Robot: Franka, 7 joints.
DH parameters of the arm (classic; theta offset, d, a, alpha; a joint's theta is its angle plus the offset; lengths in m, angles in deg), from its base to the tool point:
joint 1: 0 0.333 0 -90
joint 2: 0 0 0 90
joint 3: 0 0.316 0.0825 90
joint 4: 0 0 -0.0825 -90
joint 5: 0 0.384 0 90
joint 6: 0 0 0.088 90
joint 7: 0 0.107 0 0
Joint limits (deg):
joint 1: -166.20..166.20
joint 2: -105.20..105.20
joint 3: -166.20..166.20
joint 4: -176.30..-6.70
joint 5: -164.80..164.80
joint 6: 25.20..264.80
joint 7: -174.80..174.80
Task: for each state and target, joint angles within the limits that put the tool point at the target. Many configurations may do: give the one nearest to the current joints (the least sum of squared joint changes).
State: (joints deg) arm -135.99 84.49 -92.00 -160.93 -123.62 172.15 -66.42
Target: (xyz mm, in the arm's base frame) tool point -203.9 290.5 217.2
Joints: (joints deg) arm -130.24 80.73 -84.20 -152.46 -121.56 173.74 -66.42
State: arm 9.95 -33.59 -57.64 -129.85 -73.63 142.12 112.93
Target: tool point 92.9 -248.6 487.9
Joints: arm -29.53 -84.48 -48.89 -171.82 -76.68 148.58 112.93
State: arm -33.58 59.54 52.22 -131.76 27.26 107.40 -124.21
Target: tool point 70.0 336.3 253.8
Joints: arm -24.27 66.29 74.73 -149.02 30.46 98.27 -124.21
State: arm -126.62 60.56 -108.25 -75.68 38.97 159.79 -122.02
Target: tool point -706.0 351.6 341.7
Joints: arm -162.28 86.34 -84.96 -73.99 37.13 155.13 -122.02
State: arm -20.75 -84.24 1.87 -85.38 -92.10 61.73 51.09
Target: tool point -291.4 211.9 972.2
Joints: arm -32.16 -72.17 16.91 -73.87 -98.97 77.74 51.09
